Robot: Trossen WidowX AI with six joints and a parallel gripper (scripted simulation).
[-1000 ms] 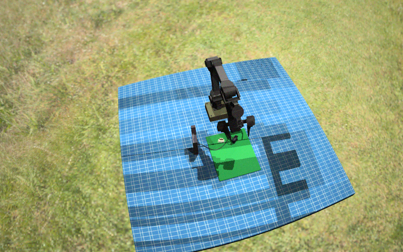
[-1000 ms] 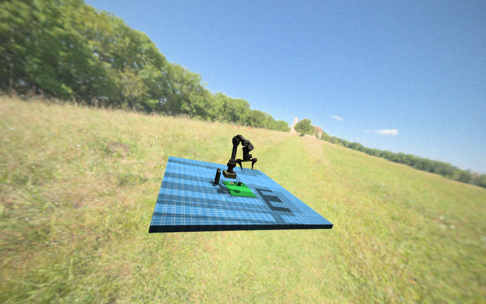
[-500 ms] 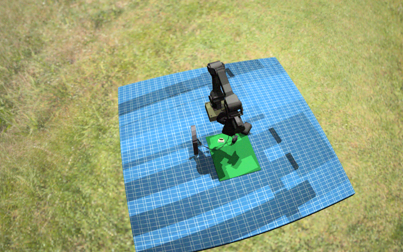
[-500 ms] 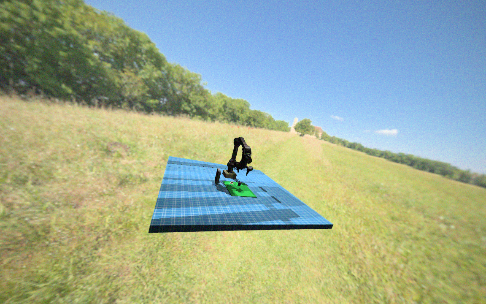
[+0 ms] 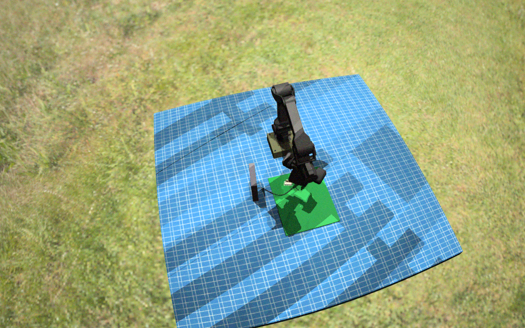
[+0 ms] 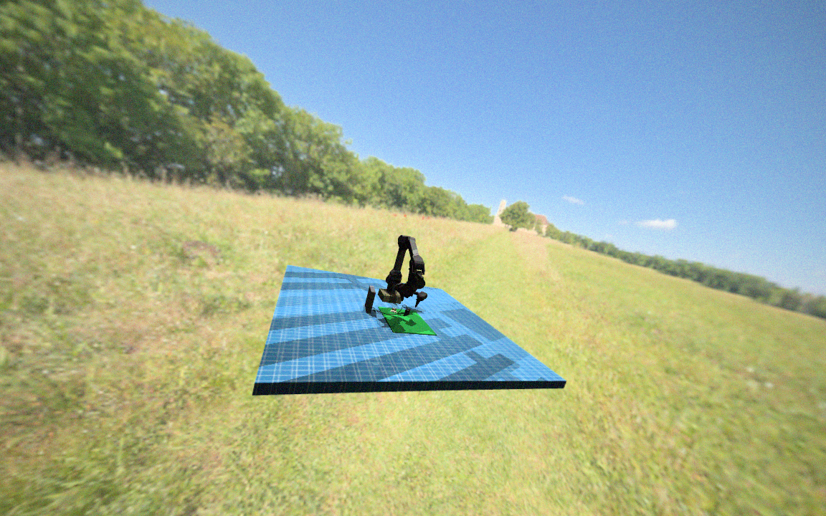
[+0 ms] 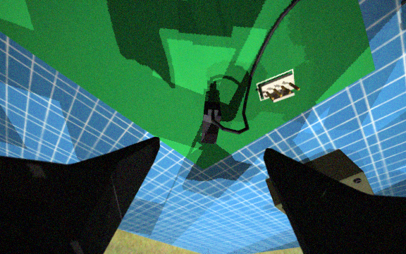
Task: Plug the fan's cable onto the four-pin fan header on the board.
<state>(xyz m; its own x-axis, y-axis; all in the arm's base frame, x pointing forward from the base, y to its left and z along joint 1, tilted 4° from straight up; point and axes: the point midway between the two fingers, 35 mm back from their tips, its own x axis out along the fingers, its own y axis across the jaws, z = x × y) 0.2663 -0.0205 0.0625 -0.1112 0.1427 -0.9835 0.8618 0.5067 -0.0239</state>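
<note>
Right now the black fan plug is 10 mm to the left of my gripper tip and 50 mm below it. Round my gripper tip: pale fan header 40 mm behind, 60 mm to the right, 70 mm below; green board 70 mm ahead, 40 mm to the right, 80 mm below; black fan 70 mm behind, 200 mm to the right, 10 mm below.
</note>
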